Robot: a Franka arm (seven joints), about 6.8 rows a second.
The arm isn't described. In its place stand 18 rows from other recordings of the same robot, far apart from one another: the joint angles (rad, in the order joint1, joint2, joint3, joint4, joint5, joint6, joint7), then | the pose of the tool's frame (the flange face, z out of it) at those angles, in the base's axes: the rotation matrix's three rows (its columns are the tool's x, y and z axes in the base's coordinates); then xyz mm.
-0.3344, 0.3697, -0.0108, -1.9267, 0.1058, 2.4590, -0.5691 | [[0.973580, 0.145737, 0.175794], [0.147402, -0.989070, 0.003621], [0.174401, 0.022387, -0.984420]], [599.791, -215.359, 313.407]
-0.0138, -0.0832, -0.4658, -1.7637, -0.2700, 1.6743, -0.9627 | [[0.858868, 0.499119, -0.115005], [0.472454, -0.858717, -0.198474], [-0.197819, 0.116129, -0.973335]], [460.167, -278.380, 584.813]
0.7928, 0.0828, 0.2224, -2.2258, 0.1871, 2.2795, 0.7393 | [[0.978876, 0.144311, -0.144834], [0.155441, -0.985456, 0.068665], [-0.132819, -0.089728, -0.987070]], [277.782, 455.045, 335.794]
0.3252, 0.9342, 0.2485, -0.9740, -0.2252, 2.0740, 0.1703 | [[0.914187, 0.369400, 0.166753], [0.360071, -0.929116, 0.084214], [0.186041, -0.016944, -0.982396]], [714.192, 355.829, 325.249]
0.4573, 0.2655, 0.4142, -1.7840, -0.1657, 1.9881, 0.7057 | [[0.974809, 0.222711, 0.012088], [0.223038, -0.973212, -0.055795], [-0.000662, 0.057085, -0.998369]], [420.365, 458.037, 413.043]
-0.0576, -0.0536, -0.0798, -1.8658, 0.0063, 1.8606, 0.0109 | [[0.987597, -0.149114, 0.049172], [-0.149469, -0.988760, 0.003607], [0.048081, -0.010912, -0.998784]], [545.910, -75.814, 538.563]
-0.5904, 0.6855, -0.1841, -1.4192, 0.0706, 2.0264, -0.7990 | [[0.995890, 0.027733, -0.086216], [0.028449, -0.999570, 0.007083], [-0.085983, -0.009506, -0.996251]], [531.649, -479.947, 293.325]
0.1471, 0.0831, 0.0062, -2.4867, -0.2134, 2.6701, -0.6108 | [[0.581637, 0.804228, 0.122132], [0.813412, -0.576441, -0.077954], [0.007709, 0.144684, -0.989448]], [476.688, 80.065, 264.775]
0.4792, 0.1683, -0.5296, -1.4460, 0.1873, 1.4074, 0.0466 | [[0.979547, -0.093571, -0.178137], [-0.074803, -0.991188, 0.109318], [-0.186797, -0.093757, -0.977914]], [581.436, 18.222, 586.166]
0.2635, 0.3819, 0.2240, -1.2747, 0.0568, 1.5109, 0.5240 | [[0.981475, -0.051820, -0.184449], [-0.041153, -0.997277, 0.061199], [-0.187118, -0.052475, -0.980935]], [586.993, 288.159, 531.834]
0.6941, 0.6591, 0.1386, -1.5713, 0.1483, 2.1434, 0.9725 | [[0.946313, -0.251922, -0.202550], [-0.238454, -0.967089, 0.088763], [-0.218246, -0.035699, -0.975241]], [470.574, 507.250, 252.334]
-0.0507, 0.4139, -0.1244, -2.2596, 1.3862, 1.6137, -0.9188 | [[0.980622, -0.195100, 0.017809], [-0.050445, -0.163613, 0.985234], [-0.189305, -0.967040, -0.170284]], [483.786, 15.199, 189.035]
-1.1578, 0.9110, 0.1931, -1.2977, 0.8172, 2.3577, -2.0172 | [[0.653529, 0.310195, 0.690419], [0.364819, -0.928310, 0.071750], [0.663180, 0.204987, -0.719842]], [411.321, -644.810, 219.476]
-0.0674, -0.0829, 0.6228, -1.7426, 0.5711, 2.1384, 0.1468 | [[0.946808, 0.272096, 0.171812], [0.119163, -0.792405, 0.598242], [0.298924, -0.545947, -0.782679]], [472.144, 336.958, 644.745]
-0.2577, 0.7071, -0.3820, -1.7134, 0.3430, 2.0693, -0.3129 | [[0.856100, -0.477647, -0.197346], [-0.442287, -0.874668, 0.198339], [-0.267349, -0.082514, -0.960060]], [531.647, -352.563, 180.559]
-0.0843, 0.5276, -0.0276, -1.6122, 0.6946, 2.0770, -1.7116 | [[0.296206, 0.949284, 0.105462], [0.784519, -0.304790, 0.540030], [0.544786, -0.077223, -0.835012]], [685.289, -41.740, 324.386]
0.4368, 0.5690, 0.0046, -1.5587, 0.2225, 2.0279, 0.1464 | [[0.971447, 0.170454, -0.165031], [0.194673, -0.970274, 0.143774], [-0.135619, -0.171796, -0.975753]], [615.947, 304.503, 307.823]
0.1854, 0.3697, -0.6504, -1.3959, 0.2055, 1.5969, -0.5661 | [[0.990001, 0.106462, -0.092545], [0.109383, -0.993631, 0.027073], [-0.089074, -0.036925, -0.995340]], [608.774, -209.515, 522.509]
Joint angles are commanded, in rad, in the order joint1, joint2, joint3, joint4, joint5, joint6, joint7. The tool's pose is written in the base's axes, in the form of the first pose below.
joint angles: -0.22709, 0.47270, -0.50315, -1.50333, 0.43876, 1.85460, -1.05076
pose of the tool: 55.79, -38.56, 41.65, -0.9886, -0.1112, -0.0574, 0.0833
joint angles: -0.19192, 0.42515, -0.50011, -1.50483, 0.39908, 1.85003, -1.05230
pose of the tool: 56.48, -36.52, 44.44, -0.9860, -0.1388, -0.0620, 0.0678
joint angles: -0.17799, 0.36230, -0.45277, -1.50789, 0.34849, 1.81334, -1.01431
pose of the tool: 57.09, -33.31, 47.39, -0.9831, -0.1588, -0.0602, 0.0683
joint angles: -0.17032, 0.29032, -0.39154, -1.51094, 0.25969, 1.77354, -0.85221
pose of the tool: 57.20, -29.95, 50.82, -0.9895, -0.1252, -0.0451, 0.0566
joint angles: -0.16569, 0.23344, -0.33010, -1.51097, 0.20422, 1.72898, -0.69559
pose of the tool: 57.26, -26.52, 53.55, -0.9942, -0.0875, -0.0344, 0.0531
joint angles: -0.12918, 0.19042, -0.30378, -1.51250, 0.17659, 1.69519, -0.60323
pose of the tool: 57.44, -22.95, 55.66, -0.9953, -0.0766, -0.0298, 0.0512
